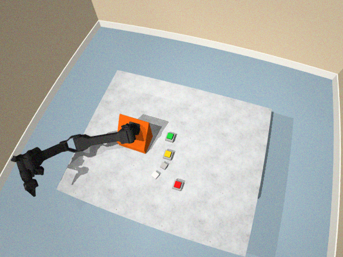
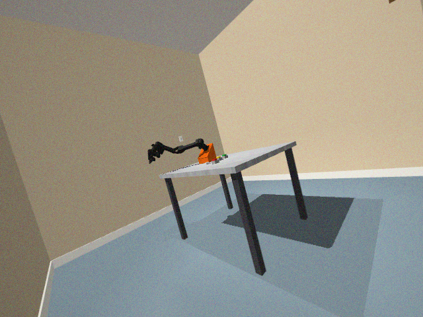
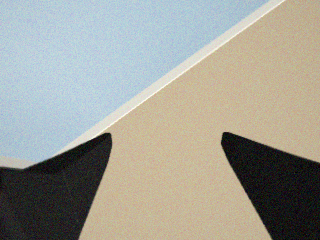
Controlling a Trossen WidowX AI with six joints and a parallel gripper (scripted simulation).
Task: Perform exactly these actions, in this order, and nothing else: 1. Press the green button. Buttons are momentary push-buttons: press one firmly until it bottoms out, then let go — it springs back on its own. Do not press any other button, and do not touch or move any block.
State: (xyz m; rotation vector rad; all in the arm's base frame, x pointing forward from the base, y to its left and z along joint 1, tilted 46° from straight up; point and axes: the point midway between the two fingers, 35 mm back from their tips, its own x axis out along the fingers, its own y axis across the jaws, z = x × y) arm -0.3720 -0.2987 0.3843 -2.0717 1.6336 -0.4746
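My gripper tip is now 57 cm to the right of the green button, 55 cm short of it and 13 cm above it. Round my gripper tip: white block: 54 cm ahead, 33 cm to the left, 16 cm below; grey block: 57 cm ahead, 39 cm to the left, 16 cm below; yellow button: 57 cm ahead, 46 cm to the left, 13 cm below.
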